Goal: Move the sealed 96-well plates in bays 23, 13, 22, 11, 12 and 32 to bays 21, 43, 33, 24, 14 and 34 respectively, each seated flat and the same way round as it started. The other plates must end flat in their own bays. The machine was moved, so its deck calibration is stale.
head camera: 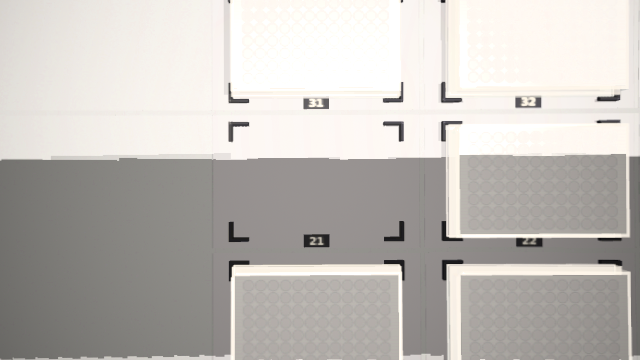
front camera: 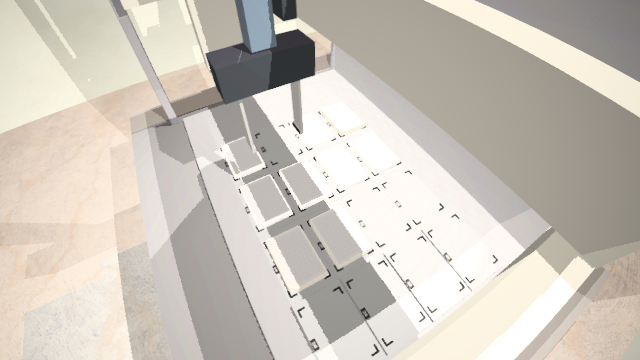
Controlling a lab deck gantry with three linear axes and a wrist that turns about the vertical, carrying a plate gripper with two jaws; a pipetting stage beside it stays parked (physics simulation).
Scene:
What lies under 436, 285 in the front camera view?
A bay 34.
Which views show the sealed plate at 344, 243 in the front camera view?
The front camera view only.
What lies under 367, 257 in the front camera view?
A bay 23.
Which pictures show my gripper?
The front camera view only.

